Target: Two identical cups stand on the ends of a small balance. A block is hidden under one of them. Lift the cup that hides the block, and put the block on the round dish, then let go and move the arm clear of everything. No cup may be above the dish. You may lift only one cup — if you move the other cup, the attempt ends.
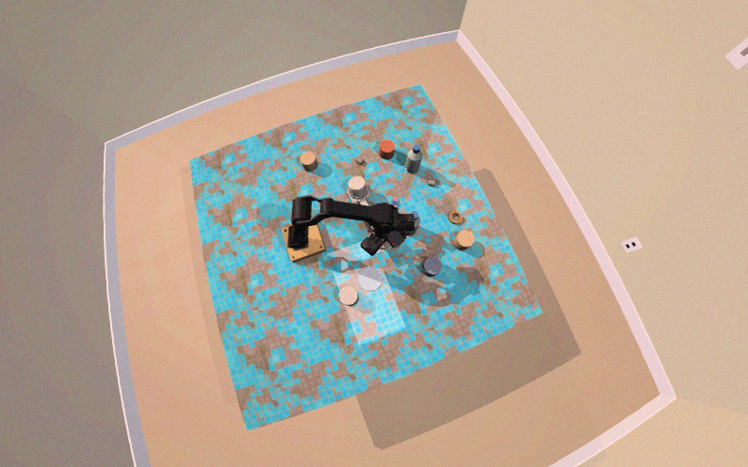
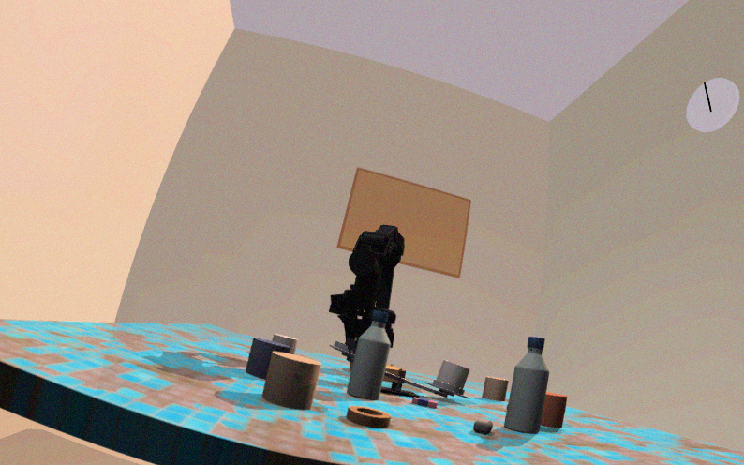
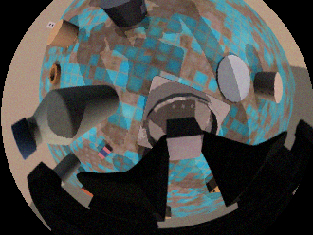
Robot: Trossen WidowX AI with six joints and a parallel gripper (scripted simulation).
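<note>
My gripper tip is 80 mm past the round grey dish, 130 mm to the left of it and 80 mm above it. Also, from my gripper tip: small grey block: 10 mm above; then dark blue cylinder: 150 mm ahead, 150 mm to the right, 50 mm below; then small balance: 20 mm behind, 120 mm to the left, 40 mm below.
</note>
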